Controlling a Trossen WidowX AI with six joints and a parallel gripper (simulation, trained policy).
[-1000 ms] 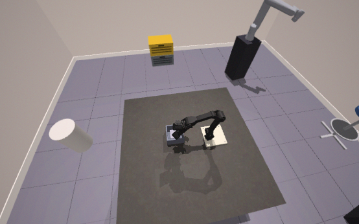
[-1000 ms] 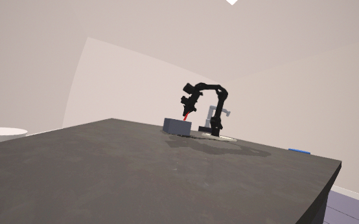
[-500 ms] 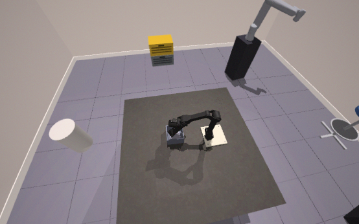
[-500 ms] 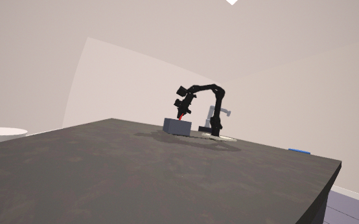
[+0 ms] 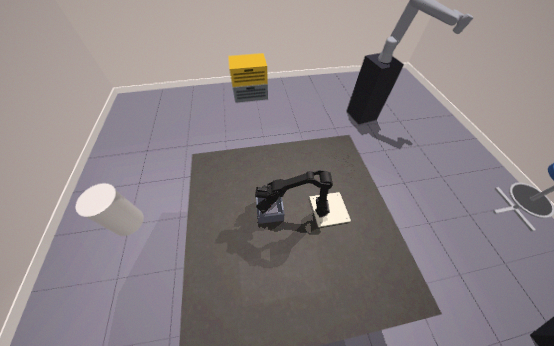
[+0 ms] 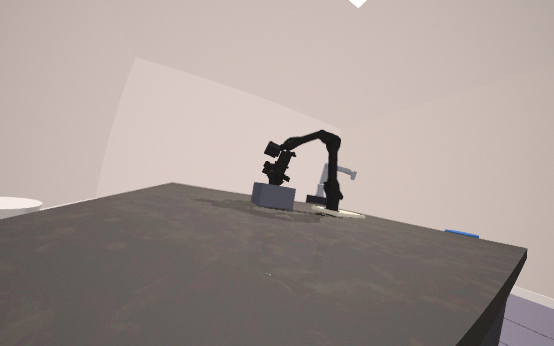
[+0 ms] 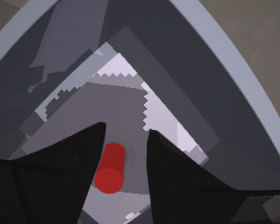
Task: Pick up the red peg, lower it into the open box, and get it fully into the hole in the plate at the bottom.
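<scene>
Now: gripper tip 2 cm to the right of the red peg and 2 cm above it. The rest, counted from my gripper tip: grey box 4 cm below, 2 cm to the left.
</scene>
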